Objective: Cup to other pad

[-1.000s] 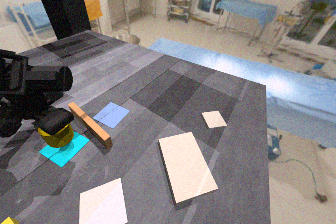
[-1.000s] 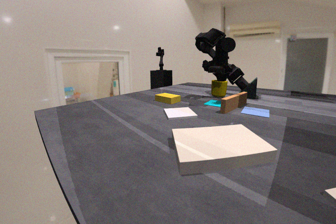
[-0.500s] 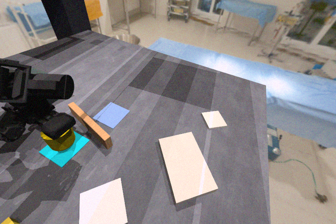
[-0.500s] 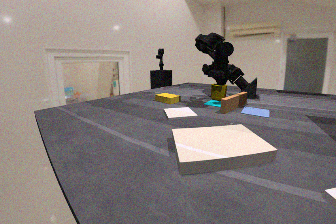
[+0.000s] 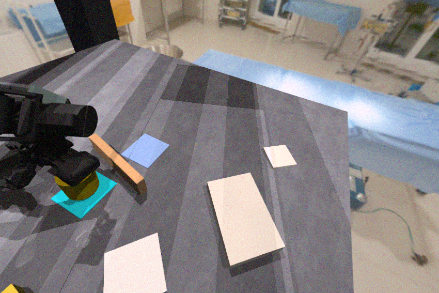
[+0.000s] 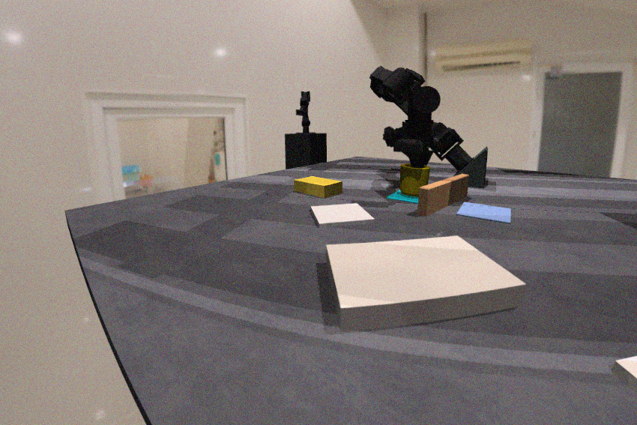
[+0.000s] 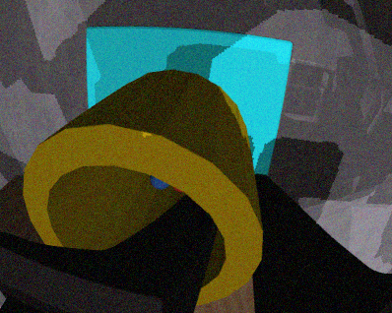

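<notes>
The yellow cup lies 2 cm ahead of my gripper tip. Round my gripper tip: wooden block 6 cm ahead, 8 cm to the left, 2 cm below; then yellow block 10 cm ahead, 24 cm to the right, 3 cm below; then light blue pad 8 cm ahead, 16 cm to the left, 5 cm below.
</notes>
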